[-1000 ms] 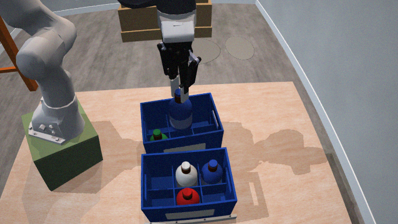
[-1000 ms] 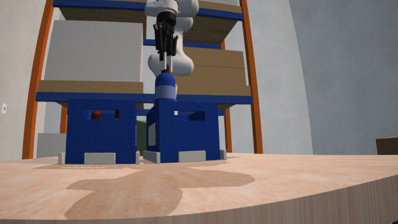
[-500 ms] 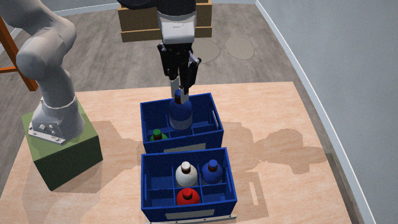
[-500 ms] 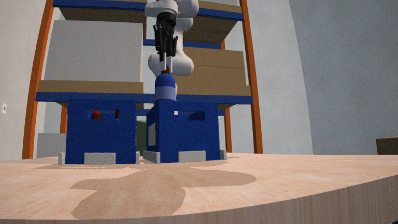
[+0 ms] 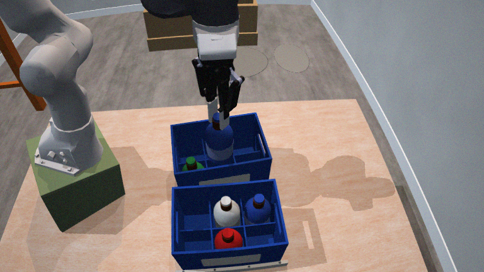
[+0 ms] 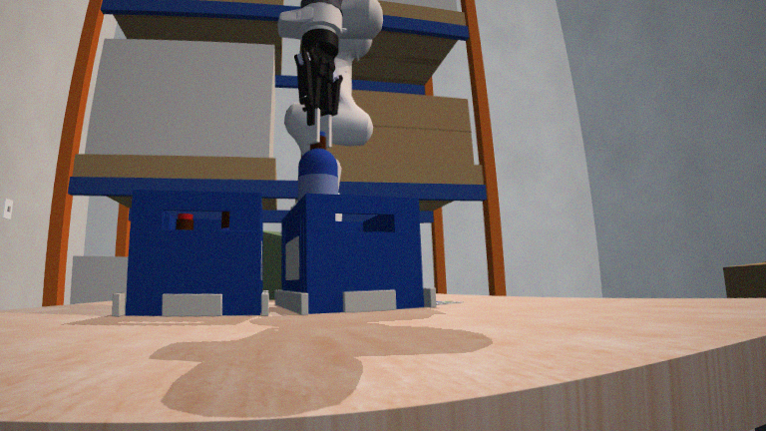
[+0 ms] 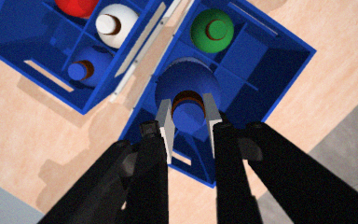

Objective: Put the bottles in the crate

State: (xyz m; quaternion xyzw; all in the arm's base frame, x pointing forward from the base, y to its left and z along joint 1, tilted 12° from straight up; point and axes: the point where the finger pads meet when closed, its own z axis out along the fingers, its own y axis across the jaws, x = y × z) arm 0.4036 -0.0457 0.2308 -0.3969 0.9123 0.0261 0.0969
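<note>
The green-labelled bottle is 9 cm behind my hand, 1 cm to the right of it and 24 cm below it. Also, from my hand: red bottle (1 cm ahead, 24 cm to the right, 24 cm below); then blue bottle (9 cm ahead, 14 cm to the right, 24 cm below); then white bottle (1 cm ahead, 15 cm to the right, 24 cm below).
</note>
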